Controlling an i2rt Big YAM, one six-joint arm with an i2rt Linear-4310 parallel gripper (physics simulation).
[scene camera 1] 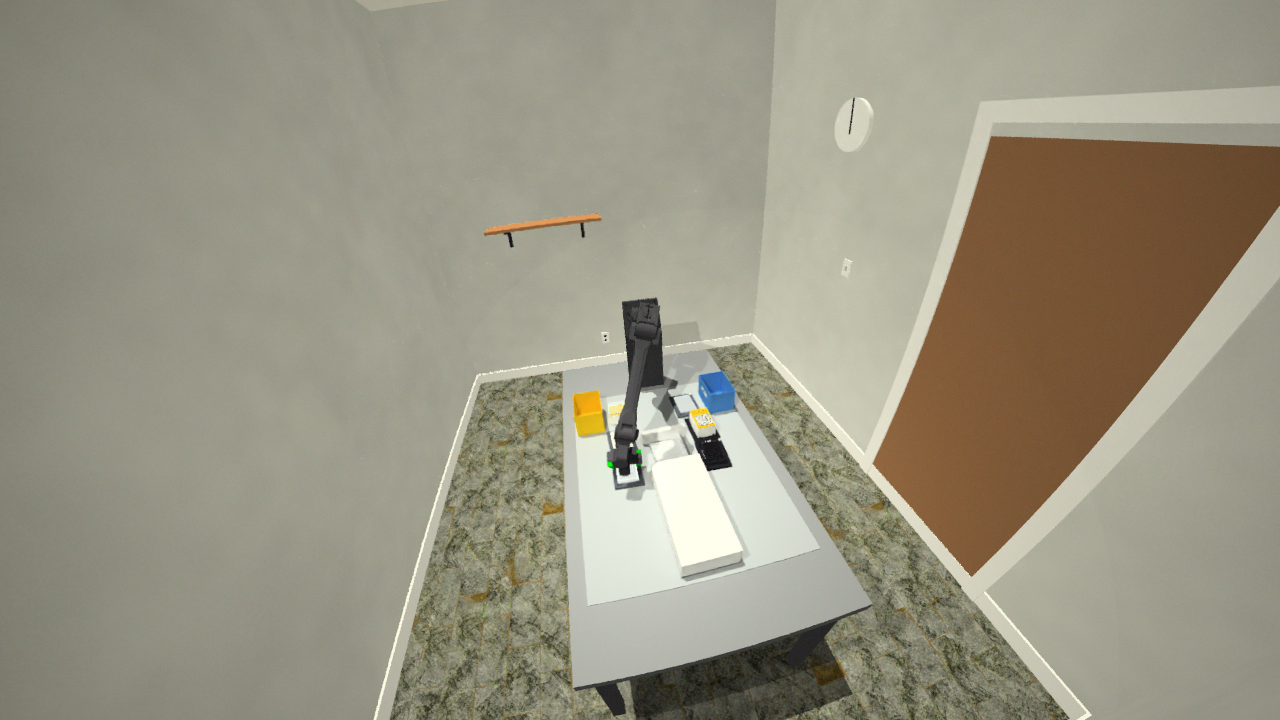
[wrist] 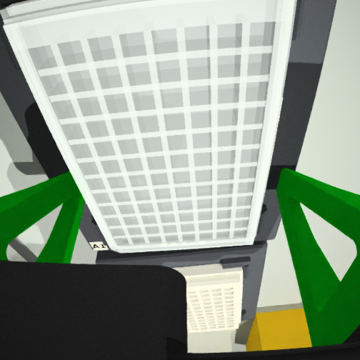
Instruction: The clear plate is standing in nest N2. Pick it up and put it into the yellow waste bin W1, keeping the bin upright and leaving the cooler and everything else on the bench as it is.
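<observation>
The clear plate (wrist: 165,125) (scene camera 1: 628,477), with a grid of square wells, stands in a dark grey nest (wrist: 305,85) (scene camera 1: 630,486) at the left of the mat. A tag reading A1 is at its lower left corner in the wrist view. My gripper (scene camera 1: 624,459) (wrist: 181,179) is open. Its green fingers stand on either side of the plate near the nest, with nothing held between them. Their exact height against the plate is hard to tell. The yellow waste bin (scene camera 1: 588,415) (wrist: 282,331) stands upright at the left edge of the bench, toward the arm's base.
A cream plate (wrist: 215,305) stands in the neighbouring nest. A long white box (scene camera 1: 696,514) lies right of the gripper. A clear tray (scene camera 1: 666,445), a black rack (scene camera 1: 716,454), a white and yellow block (scene camera 1: 703,420) and a blue bin (scene camera 1: 717,397) stand farther right.
</observation>
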